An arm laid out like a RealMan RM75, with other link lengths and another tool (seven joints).
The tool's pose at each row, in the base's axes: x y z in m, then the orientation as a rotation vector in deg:
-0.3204, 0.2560, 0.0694, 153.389, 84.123, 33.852
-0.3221, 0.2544, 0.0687, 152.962, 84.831, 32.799
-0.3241, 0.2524, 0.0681, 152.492, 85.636, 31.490
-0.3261, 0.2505, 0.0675, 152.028, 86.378, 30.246
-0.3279, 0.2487, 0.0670, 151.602, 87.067, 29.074
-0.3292, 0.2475, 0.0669, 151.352, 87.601, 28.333
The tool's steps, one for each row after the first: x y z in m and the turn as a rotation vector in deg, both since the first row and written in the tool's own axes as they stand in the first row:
-0.0023, -0.0006, -0.0002, 0.208, -0.631, -0.576
-0.0051, -0.0013, -0.0006, 0.484, -1.411, -1.228
-0.0078, -0.0019, -0.0010, 0.733, -2.159, -1.844
-0.0103, -0.0025, -0.0014, 0.982, -2.859, -2.413
-0.0120, -0.0029, -0.0020, 1.212, -3.269, -2.809

